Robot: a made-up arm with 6 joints.
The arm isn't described. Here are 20 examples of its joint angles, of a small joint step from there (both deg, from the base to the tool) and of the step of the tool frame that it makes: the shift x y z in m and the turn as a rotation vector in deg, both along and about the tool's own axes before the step.
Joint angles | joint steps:
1: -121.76 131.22 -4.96 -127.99 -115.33 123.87 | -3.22 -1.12 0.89 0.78 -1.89 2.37
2: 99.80 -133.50 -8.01 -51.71 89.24 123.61 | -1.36 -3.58 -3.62 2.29 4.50 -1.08
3: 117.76 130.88 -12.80 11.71 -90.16 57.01 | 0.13 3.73 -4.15 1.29 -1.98 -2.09
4: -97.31 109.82 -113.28 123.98 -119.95 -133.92 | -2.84 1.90 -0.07 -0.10 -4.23 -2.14
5: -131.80 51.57 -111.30 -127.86 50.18 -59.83 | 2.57 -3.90 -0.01 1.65 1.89 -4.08
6: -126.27 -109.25 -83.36 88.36 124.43 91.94 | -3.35 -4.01 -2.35 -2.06 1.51 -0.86
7: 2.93 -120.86 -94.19 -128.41 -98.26 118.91 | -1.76 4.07 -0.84 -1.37 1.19 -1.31
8: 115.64 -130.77 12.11 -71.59 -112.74 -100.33 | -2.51 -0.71 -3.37 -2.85 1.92 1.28
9: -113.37 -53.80 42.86 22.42 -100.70 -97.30 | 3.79 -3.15 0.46 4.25 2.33 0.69
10: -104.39 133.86 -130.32 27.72 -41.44 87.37 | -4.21 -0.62 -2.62 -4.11 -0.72 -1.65
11: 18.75 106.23 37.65 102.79 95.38 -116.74 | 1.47 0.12 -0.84 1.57 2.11 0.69
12: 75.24 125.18 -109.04 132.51 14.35 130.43 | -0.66 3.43 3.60 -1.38 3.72 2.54
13: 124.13 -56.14 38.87 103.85 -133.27 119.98 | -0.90 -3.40 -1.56 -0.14 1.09 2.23
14: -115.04 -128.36 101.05 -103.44 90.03 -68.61 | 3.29 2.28 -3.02 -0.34 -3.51 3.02
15: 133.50 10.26 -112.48 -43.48 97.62 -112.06 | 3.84 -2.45 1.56 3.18 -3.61 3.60
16: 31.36 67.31 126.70 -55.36 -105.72 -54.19 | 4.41 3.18 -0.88 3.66 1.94 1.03
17: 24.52 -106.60 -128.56 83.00 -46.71 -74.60 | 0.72 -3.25 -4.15 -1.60 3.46 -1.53
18: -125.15 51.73 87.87 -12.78 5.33 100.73 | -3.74 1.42 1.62 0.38 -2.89 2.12
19: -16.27 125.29 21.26 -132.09 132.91 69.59 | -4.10 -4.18 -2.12 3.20 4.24 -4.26
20: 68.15 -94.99 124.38 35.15 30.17 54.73 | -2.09 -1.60 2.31 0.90 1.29 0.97
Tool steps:
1: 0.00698 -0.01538 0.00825 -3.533 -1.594 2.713
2: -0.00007 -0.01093 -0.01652 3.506 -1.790 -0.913
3: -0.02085 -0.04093 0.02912 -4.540 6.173 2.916
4: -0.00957 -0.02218 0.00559 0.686 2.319 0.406
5: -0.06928 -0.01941 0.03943 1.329 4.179 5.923
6: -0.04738 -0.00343 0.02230 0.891 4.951 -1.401
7: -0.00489 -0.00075 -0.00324 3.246 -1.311 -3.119
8: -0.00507 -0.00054 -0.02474 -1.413 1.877 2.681
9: -0.02123 0.01740 -0.02606 -2.776 1.853 -1.258
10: 0.02772 0.02199 0.04730 0.736 4.341 -5.266
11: -0.00306 -0.00669 -0.01722 -2.273 -1.285 0.948
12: 0.06487 -0.00905 -0.02336 0.207 -5.754 -5.319
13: 0.01538 -0.00282 -0.00779 1.920 1.106 -1.567
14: 0.01283 -0.03632 0.08616 9.342 -4.155 -2.555
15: -0.04419 0.02475 -0.03045 -1.241 -3.344 7.723
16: 0.02282 -0.00771 -0.01211 -4.629 -1.753 3.000
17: 0.00942 -0.01169 -0.08118 -8.731 0.405 0.612
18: 0.02439 0.00647 0.01097 -2.175 0.457 -1.374
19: -0.05714 -0.04688 -0.02702 0.052 7.509 -1.203
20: -0.02181 -0.04506 -0.01857 -2.848 1.857 -0.148
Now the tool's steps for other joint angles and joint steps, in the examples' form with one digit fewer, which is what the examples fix.
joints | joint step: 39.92 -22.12 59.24 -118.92 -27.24 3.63 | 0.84 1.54 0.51 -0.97 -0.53 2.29
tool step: 0.0124 0.0065 0.0135 1.71 -2.31 -1.35
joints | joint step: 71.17 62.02 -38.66 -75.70 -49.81 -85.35 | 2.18 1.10 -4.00 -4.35 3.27 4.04
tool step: -0.0107 0.0163 -0.0139 -0.97 -5.59 2.58
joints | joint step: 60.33 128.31 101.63 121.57 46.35 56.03 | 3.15 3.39 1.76 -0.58 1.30 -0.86
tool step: 0.0054 -0.0551 -0.0320 -3.60 2.07 -2.20
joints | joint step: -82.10 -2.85 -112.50 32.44 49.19 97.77 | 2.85 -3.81 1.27 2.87 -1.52 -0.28
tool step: -0.0235 0.0307 0.0432 -0.53 6.55 -3.66
